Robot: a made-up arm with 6 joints. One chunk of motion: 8 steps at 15 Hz.
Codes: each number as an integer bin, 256 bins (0 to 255) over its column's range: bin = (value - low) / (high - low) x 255, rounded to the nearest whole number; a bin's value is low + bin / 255 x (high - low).
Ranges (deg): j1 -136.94..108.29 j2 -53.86..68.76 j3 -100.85..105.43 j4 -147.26..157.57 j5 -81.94..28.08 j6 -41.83..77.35
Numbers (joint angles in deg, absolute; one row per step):
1: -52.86 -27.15 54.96 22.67 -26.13 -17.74
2: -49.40 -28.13 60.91 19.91 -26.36 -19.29
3: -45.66 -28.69 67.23 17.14 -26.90 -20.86
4: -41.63 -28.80 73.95 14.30 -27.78 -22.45
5: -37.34 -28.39 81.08 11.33 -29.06 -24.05
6: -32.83 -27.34 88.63 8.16 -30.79 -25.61
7: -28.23 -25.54 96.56 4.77 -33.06 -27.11
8: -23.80 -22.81 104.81 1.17 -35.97 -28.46
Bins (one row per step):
1: 87 56 193 142 129 52
2: 91 54 200 140 129 48
3: 95 52 208 138 128 45
4: 99 52 216 135 126 41
5: 104 53 225 133 123 38
6: 108 55 234 130 119 35
7: 113 59 244 127 113 31
8: 118 65 254 124 107 29

